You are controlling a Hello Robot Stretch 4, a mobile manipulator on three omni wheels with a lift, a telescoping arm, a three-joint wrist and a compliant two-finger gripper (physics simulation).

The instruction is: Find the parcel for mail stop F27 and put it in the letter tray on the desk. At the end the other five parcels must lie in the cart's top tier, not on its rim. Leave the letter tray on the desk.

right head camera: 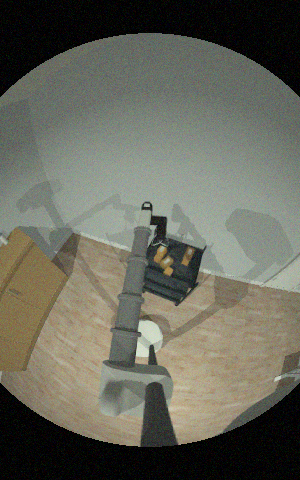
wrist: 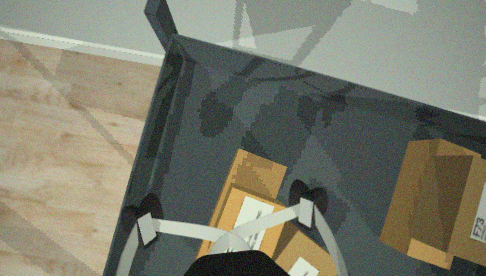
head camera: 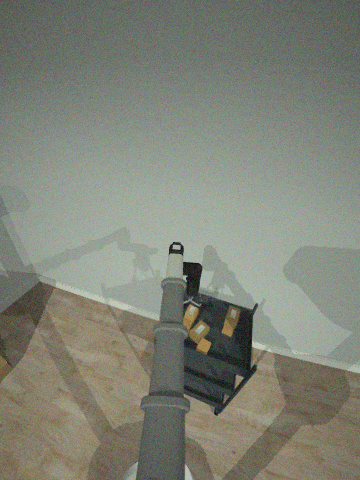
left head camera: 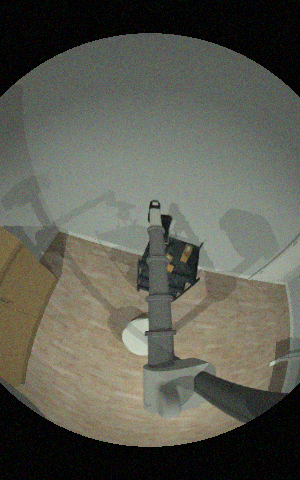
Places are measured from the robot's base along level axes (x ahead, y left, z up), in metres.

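Pixels of known places: gripper, fingertip midpoint: (right head camera: 159, 248) (wrist: 226, 203) (head camera: 188, 309); robot's base, origin of the base link: (right head camera: 142, 336) (left head camera: 142, 335).
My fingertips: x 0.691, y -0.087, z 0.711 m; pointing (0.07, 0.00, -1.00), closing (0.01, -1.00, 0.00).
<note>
For each thing: its top centre in the pictures, then the offset to it from my fingertips. "spot": a spot on its surface instead.
- parcel with a partly covered label, middle of its top: (wrist: 248, 231) (head camera: 191, 310) dx -0.019, dy -0.016, dz +0.026 m
- parcel with a white label, surface spot: (wrist: 320, 257) spot: dx -0.067, dy -0.090, dz -0.026 m
- parcel labelled F73, surface spot: (wrist: 465, 200) spot: dx -0.014, dy -0.210, dz +0.026 m
- darker brown box, middle of its top: (wrist: 445, 203) (head camera: 231, 319) dx -0.027, dy -0.233, dz -0.024 m
- cart's corner post, surface spot: (wrist: 162, 25) spot: dx +0.158, dy +0.044, dz +0.021 m
The dark cart (head camera: 244, 345) (left head camera: 192, 274) (right head camera: 194, 272) (wrist: 360, 130) holds brown parcels in its top tier. In the wrist view a parcel with a partly covered label (wrist: 254, 216) lies against another brown box (wrist: 260, 172); a parcel with a white label (wrist: 320, 257) is beside them. At the right, a parcel labelled F73 (wrist: 465, 200) lies against a darker brown box (wrist: 420, 195). My gripper (wrist: 226, 203) (head camera: 192, 302) (right head camera: 160, 242) is open and empty above the left parcels, its fingertips on either side of the partly covered label. No F27 label is readable. The letter tray does not show.
The cart's corner post (wrist: 162, 25) rises at its back left, near the pale wall (wrist: 430, 55). Brown wooden furniture (left head camera: 25, 305) (right head camera: 30, 305) stands at the left. A round white disc (left head camera: 134, 337) (right head camera: 151, 336) is low beside the arm. The telescoping arm (head camera: 167, 370) partly hides the cart.
</note>
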